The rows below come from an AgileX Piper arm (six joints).
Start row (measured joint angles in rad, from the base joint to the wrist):
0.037 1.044 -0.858 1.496 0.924 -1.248
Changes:
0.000 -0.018 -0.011 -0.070 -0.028 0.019
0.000 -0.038 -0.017 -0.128 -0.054 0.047
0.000 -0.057 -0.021 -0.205 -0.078 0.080
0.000 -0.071 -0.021 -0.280 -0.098 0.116
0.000 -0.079 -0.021 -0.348 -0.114 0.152
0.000 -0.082 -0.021 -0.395 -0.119 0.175
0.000 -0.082 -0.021 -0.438 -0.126 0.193
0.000 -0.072 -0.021 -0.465 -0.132 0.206
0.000 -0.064 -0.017 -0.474 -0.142 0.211
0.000 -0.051 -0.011 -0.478 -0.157 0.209
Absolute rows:
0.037 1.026 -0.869 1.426 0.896 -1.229
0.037 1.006 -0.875 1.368 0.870 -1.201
0.037 0.987 -0.879 1.291 0.846 -1.168
0.037 0.973 -0.879 1.216 0.826 -1.132
0.037 0.965 -0.879 1.148 0.810 -1.096
0.037 0.962 -0.879 1.101 0.805 -1.073
0.037 0.962 -0.879 1.058 0.798 -1.055
0.037 0.972 -0.879 1.031 0.792 -1.042
0.037 0.980 -0.875 1.022 0.782 -1.037
0.037 0.993 -0.869 1.018 0.767 -1.039

